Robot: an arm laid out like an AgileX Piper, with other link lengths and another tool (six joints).
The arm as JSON. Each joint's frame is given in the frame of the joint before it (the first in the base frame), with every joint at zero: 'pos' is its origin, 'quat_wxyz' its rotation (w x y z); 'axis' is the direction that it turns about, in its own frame. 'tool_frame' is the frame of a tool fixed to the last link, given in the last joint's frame.
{
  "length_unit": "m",
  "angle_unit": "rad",
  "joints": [
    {
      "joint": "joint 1",
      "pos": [
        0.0,
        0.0,
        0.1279
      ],
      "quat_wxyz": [
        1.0,
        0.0,
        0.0,
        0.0
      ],
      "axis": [
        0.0,
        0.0,
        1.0
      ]
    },
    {
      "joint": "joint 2",
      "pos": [
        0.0,
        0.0,
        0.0
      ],
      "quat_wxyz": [
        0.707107,
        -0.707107,
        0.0,
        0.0
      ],
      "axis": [
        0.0,
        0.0,
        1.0
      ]
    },
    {
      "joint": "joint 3",
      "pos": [
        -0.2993,
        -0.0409,
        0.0
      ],
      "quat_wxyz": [
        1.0,
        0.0,
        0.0,
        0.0
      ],
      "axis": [
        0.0,
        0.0,
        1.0
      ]
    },
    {
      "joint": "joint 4",
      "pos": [
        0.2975,
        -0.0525,
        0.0
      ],
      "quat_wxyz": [
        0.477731,
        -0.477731,
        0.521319,
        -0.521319
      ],
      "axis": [
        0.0,
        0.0,
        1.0
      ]
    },
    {
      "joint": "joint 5",
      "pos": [
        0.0,
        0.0,
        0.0
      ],
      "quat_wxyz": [
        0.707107,
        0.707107,
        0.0,
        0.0
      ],
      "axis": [
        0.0,
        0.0,
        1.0
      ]
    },
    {
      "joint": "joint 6",
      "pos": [
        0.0,
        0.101,
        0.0
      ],
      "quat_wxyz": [
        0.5,
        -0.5,
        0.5,
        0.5
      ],
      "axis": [
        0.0,
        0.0,
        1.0
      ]
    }
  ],
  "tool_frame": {
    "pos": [
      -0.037,
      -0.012,
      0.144
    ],
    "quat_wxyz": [
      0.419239,
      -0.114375,
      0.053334,
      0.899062
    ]
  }
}
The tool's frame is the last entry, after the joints.
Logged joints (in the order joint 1, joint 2, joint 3, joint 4, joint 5, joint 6), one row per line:
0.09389, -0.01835, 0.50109, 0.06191, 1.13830, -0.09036
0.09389, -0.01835, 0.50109, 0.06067, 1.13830, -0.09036
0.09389, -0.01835, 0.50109, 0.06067, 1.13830, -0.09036
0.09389, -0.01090, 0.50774, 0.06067, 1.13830, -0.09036
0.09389, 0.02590, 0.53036, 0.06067, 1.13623, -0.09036
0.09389, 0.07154, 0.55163, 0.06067, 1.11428, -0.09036
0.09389, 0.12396, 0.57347, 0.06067, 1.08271, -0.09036
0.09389, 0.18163, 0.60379, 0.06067, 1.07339, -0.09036
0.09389, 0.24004, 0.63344, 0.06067, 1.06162, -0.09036
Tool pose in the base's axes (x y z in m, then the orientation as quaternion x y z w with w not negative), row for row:
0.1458, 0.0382, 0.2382, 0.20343, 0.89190, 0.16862, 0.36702
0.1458, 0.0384, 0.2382, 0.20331, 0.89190, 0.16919, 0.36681
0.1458, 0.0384, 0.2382, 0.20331, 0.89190, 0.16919, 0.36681
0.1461, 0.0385, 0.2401, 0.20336, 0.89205, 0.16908, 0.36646
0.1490, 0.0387, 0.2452, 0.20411, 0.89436, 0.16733, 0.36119
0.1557, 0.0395, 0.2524, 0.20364, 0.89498, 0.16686, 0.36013
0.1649, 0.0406, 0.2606, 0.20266, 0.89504, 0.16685, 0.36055
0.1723, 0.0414, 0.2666, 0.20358, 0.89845, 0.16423, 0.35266
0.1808, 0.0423, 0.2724, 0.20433, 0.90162, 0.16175, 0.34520
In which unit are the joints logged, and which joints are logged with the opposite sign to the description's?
The joints are logged in radians. Opposite sign: joint 3, joint 4.
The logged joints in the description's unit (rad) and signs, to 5 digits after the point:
0.09389, -0.01835, -0.50109, -0.06191, 1.13830, -0.09036
0.09389, -0.01835, -0.50109, -0.06067, 1.13830, -0.09036
0.09389, -0.01835, -0.50109, -0.06067, 1.13830, -0.09036
0.09389, -0.01090, -0.50774, -0.06067, 1.13830, -0.09036
0.09389, 0.02590, -0.53036, -0.06067, 1.13623, -0.09036
0.09389, 0.07154, -0.55163, -0.06067, 1.11428, -0.09036
0.09389, 0.12396, -0.57347, -0.06067, 1.08271, -0.09036
0.09389, 0.18163, -0.60379, -0.06067, 1.07339, -0.09036
0.09389, 0.24004, -0.63344, -0.06067, 1.06162, -0.09036

